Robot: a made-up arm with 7 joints. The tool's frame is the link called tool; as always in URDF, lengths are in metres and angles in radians.
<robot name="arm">
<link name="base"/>
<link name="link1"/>
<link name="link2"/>
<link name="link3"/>
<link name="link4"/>
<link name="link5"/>
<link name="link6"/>
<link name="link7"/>
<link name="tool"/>
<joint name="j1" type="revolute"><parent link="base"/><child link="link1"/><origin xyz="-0.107 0.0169 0.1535" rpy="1.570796 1.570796 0"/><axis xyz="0 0 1"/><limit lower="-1.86" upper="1.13" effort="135" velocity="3"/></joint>
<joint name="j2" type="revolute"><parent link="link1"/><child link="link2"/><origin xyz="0.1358 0.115 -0.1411" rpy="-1.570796 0 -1.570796"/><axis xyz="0 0 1"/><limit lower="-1.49" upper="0.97" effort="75" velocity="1.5"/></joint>
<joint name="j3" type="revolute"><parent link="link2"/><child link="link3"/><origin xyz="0.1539 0.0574 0.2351" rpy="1.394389 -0.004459 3.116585"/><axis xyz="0 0 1"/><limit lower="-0.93" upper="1.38" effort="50" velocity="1.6"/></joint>
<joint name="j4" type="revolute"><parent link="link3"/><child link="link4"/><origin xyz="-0.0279 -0.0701 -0.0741" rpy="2.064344 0.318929 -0.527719"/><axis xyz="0 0 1"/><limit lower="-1.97" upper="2.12" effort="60" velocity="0.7"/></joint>
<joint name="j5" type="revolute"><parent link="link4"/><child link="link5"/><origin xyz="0.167 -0.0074 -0.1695" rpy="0.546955 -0.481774 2.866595"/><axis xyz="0 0 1"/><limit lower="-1.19" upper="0.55" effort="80" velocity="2.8"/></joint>
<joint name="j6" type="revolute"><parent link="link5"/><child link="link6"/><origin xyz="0.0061 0.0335 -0.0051" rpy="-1.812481 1.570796 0"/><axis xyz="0 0 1"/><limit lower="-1.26" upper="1.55" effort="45" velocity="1.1"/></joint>
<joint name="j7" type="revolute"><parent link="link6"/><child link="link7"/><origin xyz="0.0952 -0.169 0.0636" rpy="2.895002 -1.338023 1.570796"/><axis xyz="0 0 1"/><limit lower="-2.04" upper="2.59" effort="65" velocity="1.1"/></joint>
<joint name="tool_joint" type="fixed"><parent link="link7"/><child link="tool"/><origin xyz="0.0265 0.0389 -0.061" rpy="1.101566 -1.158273 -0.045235"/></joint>
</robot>
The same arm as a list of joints. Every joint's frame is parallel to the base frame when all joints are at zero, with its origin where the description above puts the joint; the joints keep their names.
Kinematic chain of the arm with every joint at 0, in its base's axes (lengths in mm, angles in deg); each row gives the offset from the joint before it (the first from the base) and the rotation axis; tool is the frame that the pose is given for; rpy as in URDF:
j1: xyz -107 16.9 153.5 axis -y
j2: xyz 115 141.1 -135.8 axis -z
j3: xyz -153.9 57.4 -235.1 axis -0.025399 0.984153 -0.175492
j4: xyz -26 -61.3 82.1 axis -0.560194 -0.336596 0.756892
j5: xyz 233.4 16.2 -44 axis +z
j6: xyz -13.9 -31.1 -5.1 axis -y
j7: xyz -169 -63.6 -95.2 axis 0.943596 0.223699 -0.244099
tool: xyz -60.7 -41.6 -22.8 rpy -34.99 11.89 -10.82
Joint limits (deg, base to tool): -106.57..64.74 -85.37..55.58 -53.29..79.07 -112.87..121.47 -68.18..31.51 -72.19..88.81 -116.88..148.4

